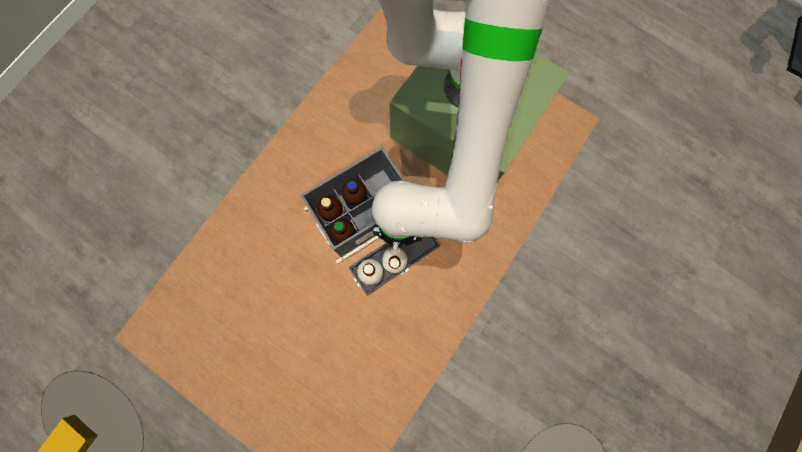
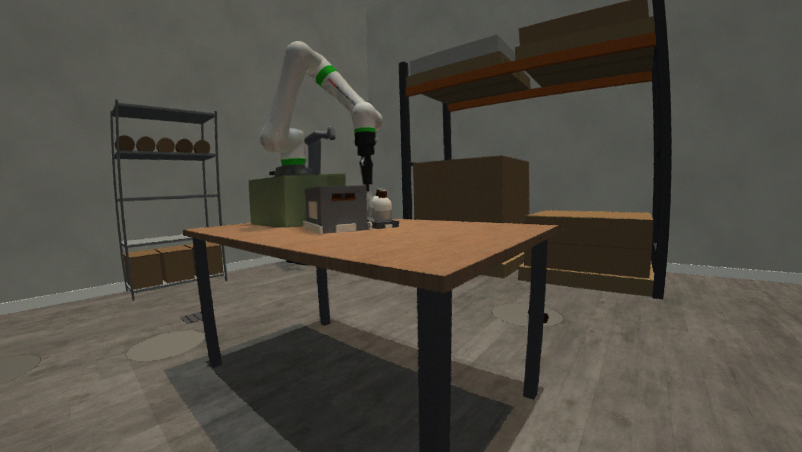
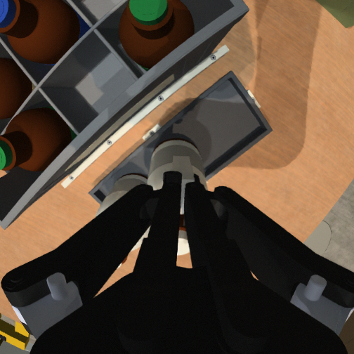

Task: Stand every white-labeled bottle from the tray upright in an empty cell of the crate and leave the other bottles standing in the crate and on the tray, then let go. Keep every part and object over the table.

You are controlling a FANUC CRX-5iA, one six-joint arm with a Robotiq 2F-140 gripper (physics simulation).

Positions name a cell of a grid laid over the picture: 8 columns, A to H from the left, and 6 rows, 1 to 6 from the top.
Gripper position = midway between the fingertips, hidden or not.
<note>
In view: the gripper (image 3: E3), a white-labeled bottle (image 3: D3) and a white-labeled bottle (image 3: C4).
</note>
